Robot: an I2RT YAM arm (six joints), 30 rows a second.
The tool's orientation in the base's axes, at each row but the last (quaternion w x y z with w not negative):
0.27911, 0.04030, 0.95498, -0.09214
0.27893, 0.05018, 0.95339, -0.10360
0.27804, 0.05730, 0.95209, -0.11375
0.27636, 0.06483, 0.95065, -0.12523
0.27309, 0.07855, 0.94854, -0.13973
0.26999, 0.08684, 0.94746, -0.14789
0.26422, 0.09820, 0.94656, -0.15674
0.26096, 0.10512, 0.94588, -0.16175
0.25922, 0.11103, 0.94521, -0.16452
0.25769, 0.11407, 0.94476, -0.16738
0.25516, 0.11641, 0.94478, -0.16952
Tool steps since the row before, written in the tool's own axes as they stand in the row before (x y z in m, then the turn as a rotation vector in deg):
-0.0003, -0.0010, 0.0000, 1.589, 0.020, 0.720
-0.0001, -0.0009, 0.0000, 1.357, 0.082, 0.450
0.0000, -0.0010, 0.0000, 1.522, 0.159, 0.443
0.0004, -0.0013, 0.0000, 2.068, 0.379, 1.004
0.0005, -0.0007, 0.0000, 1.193, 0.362, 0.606
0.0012, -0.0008, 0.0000, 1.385, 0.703, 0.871
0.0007, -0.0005, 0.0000, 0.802, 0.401, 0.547
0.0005, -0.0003, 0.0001, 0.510, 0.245, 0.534
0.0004, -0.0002, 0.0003, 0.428, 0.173, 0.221
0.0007, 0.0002, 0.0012, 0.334, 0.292, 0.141
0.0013, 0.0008, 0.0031, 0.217, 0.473, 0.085
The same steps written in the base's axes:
0.0001, -0.0010, 0.0003, -0.955, -0.083, -1.458
-0.0001, -0.0009, 0.0002, -0.892, 0.030, -1.120
-0.0002, -0.0010, 0.0002, -1.021, 0.114, -1.218
-0.0006, -0.0012, 0.0000, -1.151, 0.201, -2.016
-0.0006, -0.0006, -0.0001, -0.618, 0.243, -1.217
-0.0012, -0.0007, -0.0005, -0.567, 0.494, -1.614
-0.0007, -0.0004, -0.0002, -0.310, 0.266, -0.968
-0.0005, -0.0003, -0.0003, -0.114, 0.092, -0.764
-0.0003, -0.0002, -0.0004, -0.209, 0.131, -0.449
0.0000, -0.0002, -0.0014, -0.130, 0.258, -0.365
0.0005, -0.0003, -0.0034, 0.000, 0.430, -0.306

